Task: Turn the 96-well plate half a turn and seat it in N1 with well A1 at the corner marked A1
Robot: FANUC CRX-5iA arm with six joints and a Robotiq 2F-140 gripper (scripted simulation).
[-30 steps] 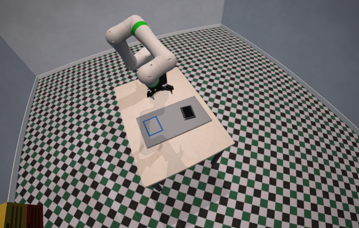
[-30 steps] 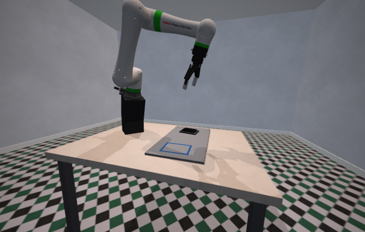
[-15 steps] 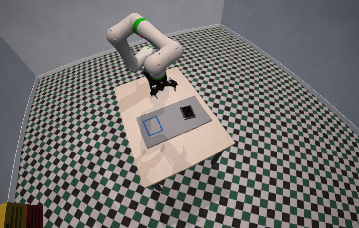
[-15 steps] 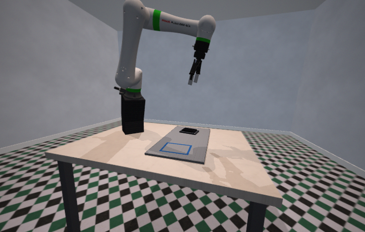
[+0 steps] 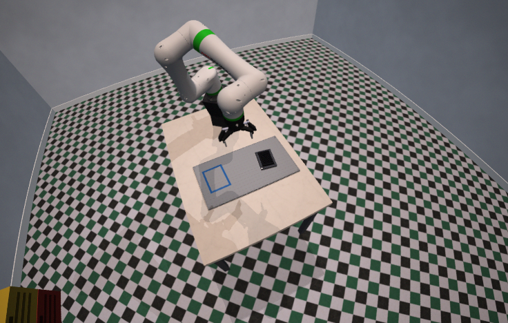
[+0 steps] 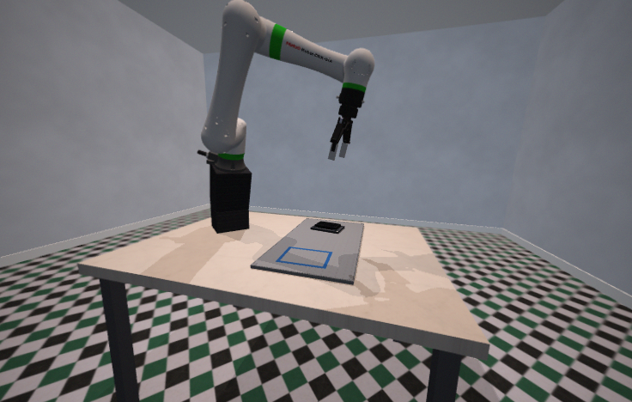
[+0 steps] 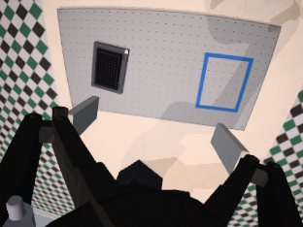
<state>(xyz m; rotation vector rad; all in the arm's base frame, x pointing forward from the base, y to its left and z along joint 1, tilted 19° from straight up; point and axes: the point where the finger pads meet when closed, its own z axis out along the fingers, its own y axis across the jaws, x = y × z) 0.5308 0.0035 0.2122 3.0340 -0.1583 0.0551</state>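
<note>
Now: the black 96-well plate 70 mm behind my hand, 220 mm to the left of it and 380 mm below it. From my hand the other things lie so: dark plate nest N1 (70 mm behind, 220 mm to the left, 400 mm below); white A1 mark (10 mm behind, 150 mm to the left, 390 mm below).
</note>
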